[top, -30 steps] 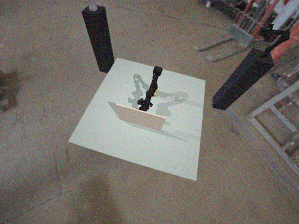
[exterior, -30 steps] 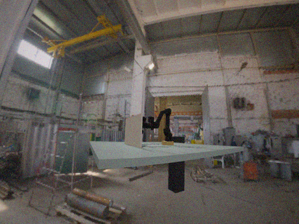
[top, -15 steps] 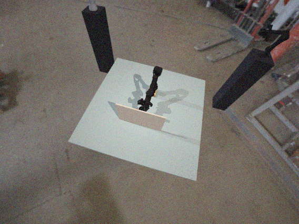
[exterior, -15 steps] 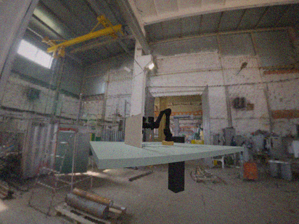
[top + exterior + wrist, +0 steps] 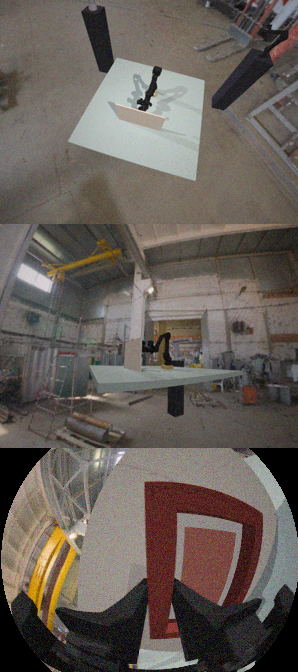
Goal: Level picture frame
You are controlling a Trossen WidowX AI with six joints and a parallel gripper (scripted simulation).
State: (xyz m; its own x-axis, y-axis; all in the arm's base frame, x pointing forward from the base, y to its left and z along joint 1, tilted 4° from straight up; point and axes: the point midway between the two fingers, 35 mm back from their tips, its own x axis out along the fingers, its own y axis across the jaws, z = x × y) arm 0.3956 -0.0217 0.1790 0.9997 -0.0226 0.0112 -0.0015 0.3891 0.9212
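My gripper tip is now 50 mm above the picture frame and 20 mm to the left of it. The rest, counted from my gripper tip: wall panel 60 mm below, 20 mm to the right, 20 mm ahead.
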